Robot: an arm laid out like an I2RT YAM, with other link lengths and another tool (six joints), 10 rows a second.
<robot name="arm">
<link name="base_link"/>
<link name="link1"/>
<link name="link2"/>
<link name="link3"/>
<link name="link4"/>
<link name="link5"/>
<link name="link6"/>
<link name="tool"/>
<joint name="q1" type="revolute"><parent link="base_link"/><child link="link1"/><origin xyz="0 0 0.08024"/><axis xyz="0 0 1"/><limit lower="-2.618" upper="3.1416"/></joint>
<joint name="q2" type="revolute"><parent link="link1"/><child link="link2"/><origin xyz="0.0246 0.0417 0.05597" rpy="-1.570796 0 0"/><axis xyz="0 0 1"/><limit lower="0" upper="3.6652"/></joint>
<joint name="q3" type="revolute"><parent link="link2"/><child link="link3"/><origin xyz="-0.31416 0 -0.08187" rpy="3.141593 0 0"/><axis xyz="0 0 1"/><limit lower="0" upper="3.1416"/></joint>
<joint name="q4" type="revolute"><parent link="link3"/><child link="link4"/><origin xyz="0.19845 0.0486 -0.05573"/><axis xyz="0 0 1"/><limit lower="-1.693" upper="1.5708"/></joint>
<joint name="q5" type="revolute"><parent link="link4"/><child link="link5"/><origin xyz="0.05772 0.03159 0.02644" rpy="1.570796 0 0"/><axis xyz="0 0 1"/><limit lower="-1.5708" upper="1.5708"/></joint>
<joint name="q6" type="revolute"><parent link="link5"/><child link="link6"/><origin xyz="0.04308 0 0.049" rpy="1.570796 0 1.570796"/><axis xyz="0 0 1"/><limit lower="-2.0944" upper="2.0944"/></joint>
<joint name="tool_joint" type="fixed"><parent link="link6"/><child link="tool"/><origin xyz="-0.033 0.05 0.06" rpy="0.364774 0 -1.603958"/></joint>
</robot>
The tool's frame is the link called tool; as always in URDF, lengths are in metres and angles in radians.
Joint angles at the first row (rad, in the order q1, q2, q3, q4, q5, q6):
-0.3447 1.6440 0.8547 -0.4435 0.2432 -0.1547
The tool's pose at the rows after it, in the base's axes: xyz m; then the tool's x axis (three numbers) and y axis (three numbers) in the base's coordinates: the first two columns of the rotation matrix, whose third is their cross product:
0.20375 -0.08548 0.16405 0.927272 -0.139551 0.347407 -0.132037 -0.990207 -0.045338
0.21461 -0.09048 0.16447 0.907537 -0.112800 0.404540 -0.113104 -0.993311 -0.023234
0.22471 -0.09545 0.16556 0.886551 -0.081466 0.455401 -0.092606 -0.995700 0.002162
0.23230 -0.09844 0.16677 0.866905 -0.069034 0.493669 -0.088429 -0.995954 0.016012
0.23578 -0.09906 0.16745 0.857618 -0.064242 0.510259 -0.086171 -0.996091 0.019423
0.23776 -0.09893 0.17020 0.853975 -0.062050 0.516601 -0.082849 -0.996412 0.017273
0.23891 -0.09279 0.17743 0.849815 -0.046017 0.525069 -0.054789 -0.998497 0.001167
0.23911 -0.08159 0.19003 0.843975 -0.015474 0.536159 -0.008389 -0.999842 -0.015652
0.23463 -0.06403 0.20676 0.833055 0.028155 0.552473 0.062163 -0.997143 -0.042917
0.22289 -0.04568 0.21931 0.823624 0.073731 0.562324 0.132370 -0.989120 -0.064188
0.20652 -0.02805 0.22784 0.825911 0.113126 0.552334 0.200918 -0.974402 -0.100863
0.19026 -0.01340 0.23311 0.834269 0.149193 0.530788 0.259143 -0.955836 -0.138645
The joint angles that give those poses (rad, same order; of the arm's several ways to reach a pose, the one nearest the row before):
-0.3446 1.6440 0.8547 -0.3744 0.2436 -0.1554
-0.3447 1.6440 0.8551 -0.3054 0.2436 -0.1749
-0.3446 1.6440 0.8551 -0.2390 0.2436 -0.1985
-0.3447 1.6440 0.8551 -0.1921 0.2432 -0.2039
-0.3431 1.6440 0.8554 -0.1730 0.2413 -0.2039
-0.3420 1.6413 0.8669 -0.1807 0.2367 -0.2035
-0.3271 1.6226 0.8860 -0.2131 0.2142 -0.2039
-0.2951 1.5879 0.9165 -0.2703 0.1898 -0.2039
-0.2485 1.5311 0.9462 -0.3458 0.1501 -0.2039
-0.1970 1.4647 0.9501 -0.4107 0.1196 -0.2043
-0.1490 1.4071 0.9501 -0.4900 0.0807 -0.2043
-0.1039 1.3647 0.9497 -0.5667 0.0471 -0.2043

